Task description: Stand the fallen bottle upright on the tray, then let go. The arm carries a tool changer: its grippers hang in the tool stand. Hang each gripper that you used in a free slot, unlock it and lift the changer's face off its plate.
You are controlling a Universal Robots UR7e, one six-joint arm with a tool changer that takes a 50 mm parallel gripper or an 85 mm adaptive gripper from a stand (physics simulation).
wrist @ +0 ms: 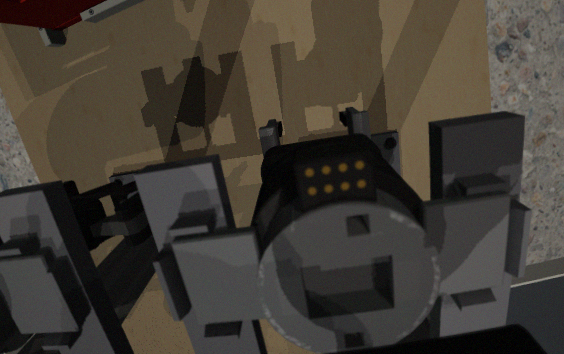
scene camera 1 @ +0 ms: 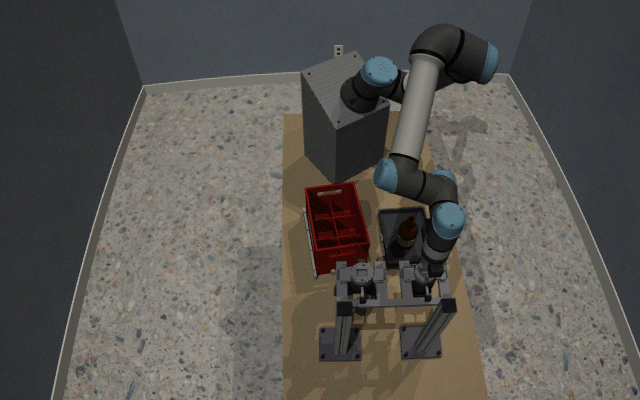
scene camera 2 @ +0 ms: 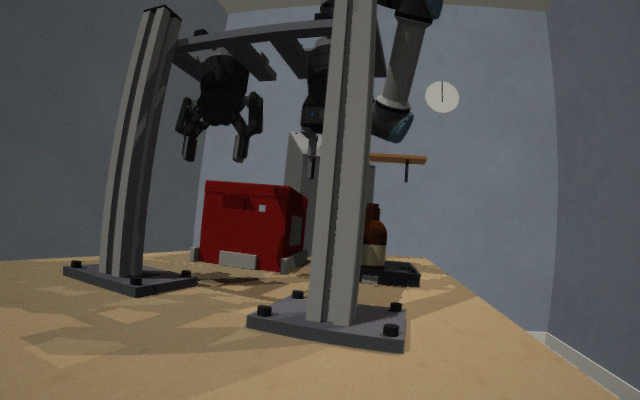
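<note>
The brown bottle stands upright on the dark tray, with no gripper at it. The parallel gripper hangs in one slot of the tool stand; its two fingers stand apart with nothing between them, open. Its round plate lies uncovered between the slot's two arms. The changer on the arm is above that plate, apart from it; a dark edge of it shows at the bottom of the wrist view.
The adaptive gripper hangs in the other slot, its plate facing up. A red divided crate stands beside the tray, behind the stand. The arm's grey pedestal is at the back.
</note>
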